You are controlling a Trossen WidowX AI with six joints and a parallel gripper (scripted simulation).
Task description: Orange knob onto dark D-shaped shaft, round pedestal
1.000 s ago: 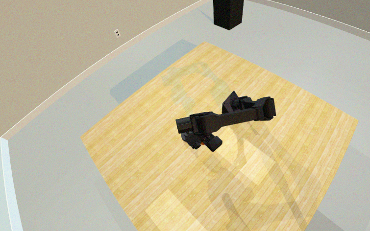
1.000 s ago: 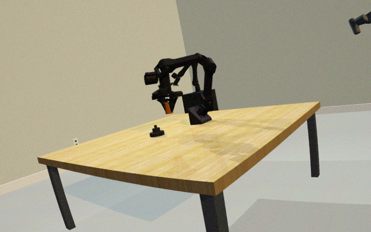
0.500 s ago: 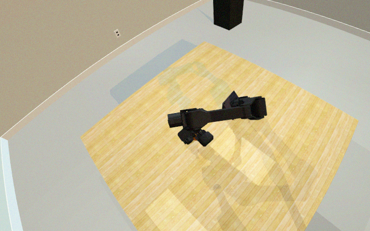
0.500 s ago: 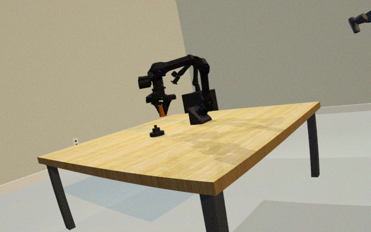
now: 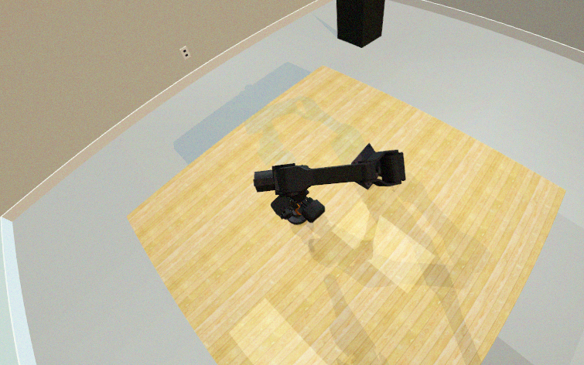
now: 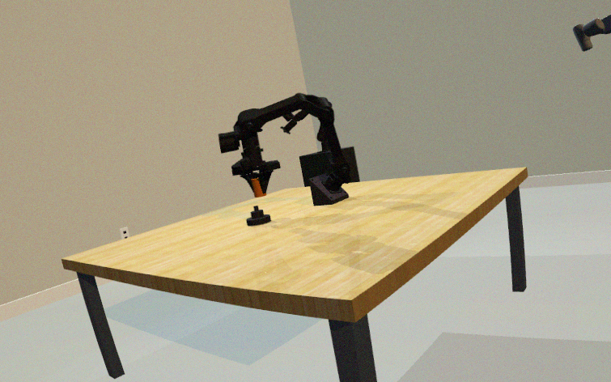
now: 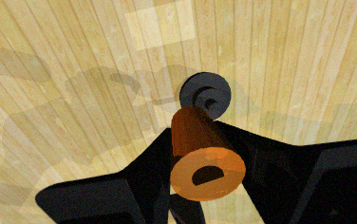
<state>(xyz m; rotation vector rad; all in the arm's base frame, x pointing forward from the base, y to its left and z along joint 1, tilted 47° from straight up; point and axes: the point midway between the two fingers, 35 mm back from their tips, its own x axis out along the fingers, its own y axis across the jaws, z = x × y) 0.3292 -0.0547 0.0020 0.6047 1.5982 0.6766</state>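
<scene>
Right now my gripper tip is 70 mm above the dark round pedestal and 40 mm to the left of it. Round my gripper tip: orange knob: 20 mm above.
</scene>
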